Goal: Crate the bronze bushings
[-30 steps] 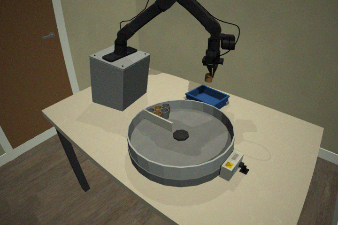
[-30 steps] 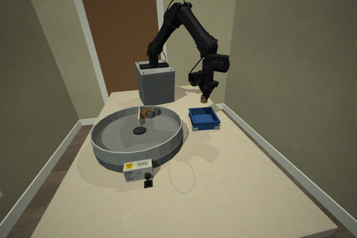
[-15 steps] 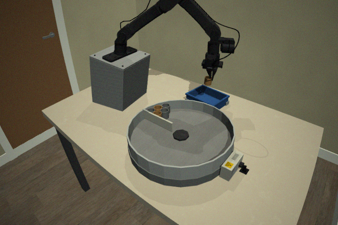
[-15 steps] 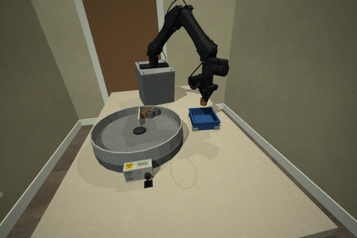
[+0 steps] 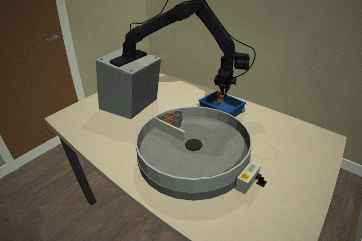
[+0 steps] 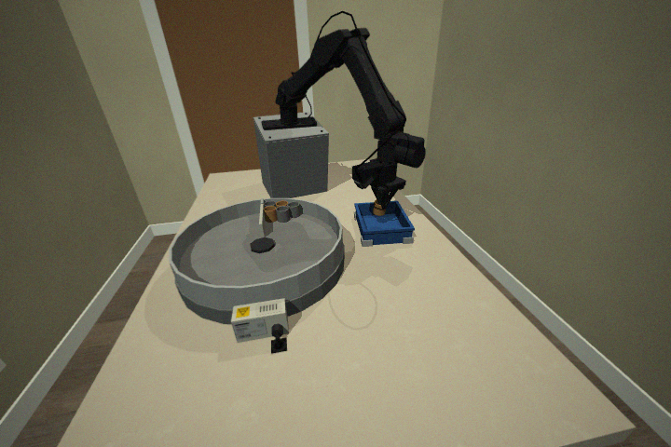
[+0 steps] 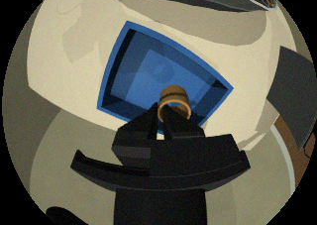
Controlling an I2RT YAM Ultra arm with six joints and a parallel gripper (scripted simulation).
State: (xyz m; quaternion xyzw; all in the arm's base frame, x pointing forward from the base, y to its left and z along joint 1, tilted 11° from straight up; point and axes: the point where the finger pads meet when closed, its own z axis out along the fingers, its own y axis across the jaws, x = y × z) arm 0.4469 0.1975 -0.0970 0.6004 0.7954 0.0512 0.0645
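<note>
The blue crate is 1 cm behind my hand and 6 cm below it. Round my hand: grey turntable (5 cm ahead, 37 cm to the right, 3 cm below).
</note>
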